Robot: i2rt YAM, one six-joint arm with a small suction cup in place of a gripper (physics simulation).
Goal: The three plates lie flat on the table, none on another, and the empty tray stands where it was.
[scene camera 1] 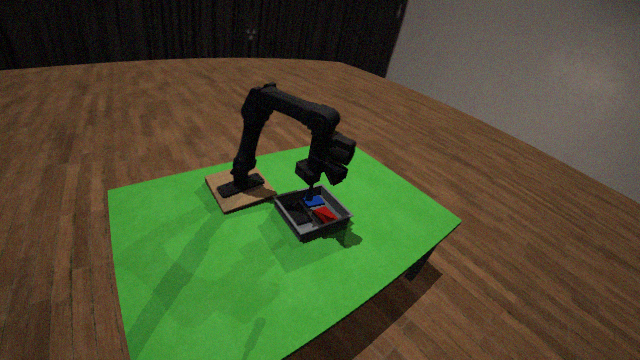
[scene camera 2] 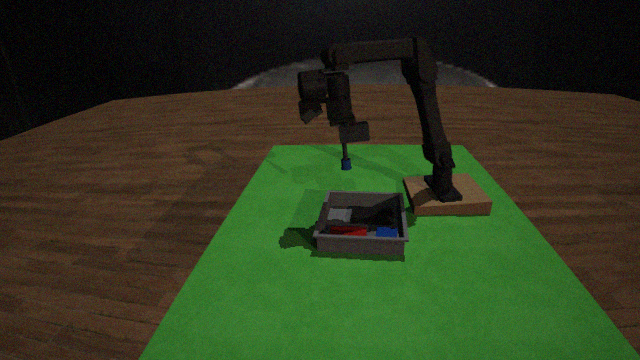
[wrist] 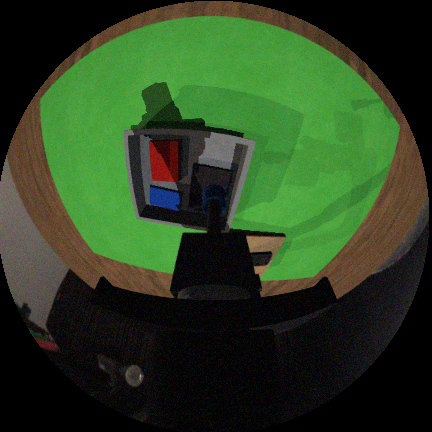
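Where they show: hand, tool point: [scene camera 1: 308,198] [scene camera 2: 346,168] [wrist: 213,195]; arm's base, link origin: [scene camera 1: 241,185] [scene camera 2: 441,188].
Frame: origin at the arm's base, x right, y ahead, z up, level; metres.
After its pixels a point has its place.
Note:
A grey tray [scene camera 1: 325,231] {x -0.147, y 0.381, z -0.021 m} [scene camera 2: 360,245] {x -0.281, y 0.292, z -0.005 m} [wrist: 247,165] {x -0.038, y 0.322, z 0.021 m} stands on the green table top with three plates in it. A red plate [scene camera 1: 325,214] {x -0.210, y 0.314, z -0.016 m} [scene camera 2: 349,231] {x -0.200, y 0.313, z -0.016 m} [wrist: 162,167] {x -0.214, y 0.304, z -0.016 m} and a smaller blue plate [scene camera 1: 315,202] {x -0.226, y 0.234, z -0.017 m} [scene camera 2: 386,232] {x -0.212, y 0.218, z -0.017 m} [wrist: 165,198] {x -0.221, y 0.221, z -0.017 m} lie side by side along one wall. A black plate [scene camera 1: 298,213] {x -0.119, y 0.251, z -0.016 m} [scene camera 2: 372,216] {x -0.128, y 0.244, z -0.017 m} [wrist: 211,175] {x -0.105, y 0.283, z -0.016 m} lies across from them, dark in shadow, so its edges are hard to see. My suction cup [scene camera 1: 310,197] [scene camera 2: 346,165] [wrist: 214,196] is open, with no plate on it. It hangs above the tray and covers part of the black plate in the wrist view.
The arm's wooden base board [scene camera 1: 230,205] {x 0.091, y 0.082, z -0.010 m} [scene camera 2: 452,207] {x -0.119, y 0.005, z -0.005 m} [wrist: 259,243] {x 0.043, y 0.075, z -0.007 m} stands close beside the tray. The green table top [scene camera 1: 200,280] {x 0.322, y 0.324, z -0.029 m} [scene camera 2: 360,300] {x -0.440, y 0.306, z -0.029 m} [wrist: 325,185] {x 0.204, y 0.284, z -0.029 m} carries shadows of the arm and tray. Its edges drop to a wooden floor [scene camera 1: 75,150] [scene camera 2: 75,225].

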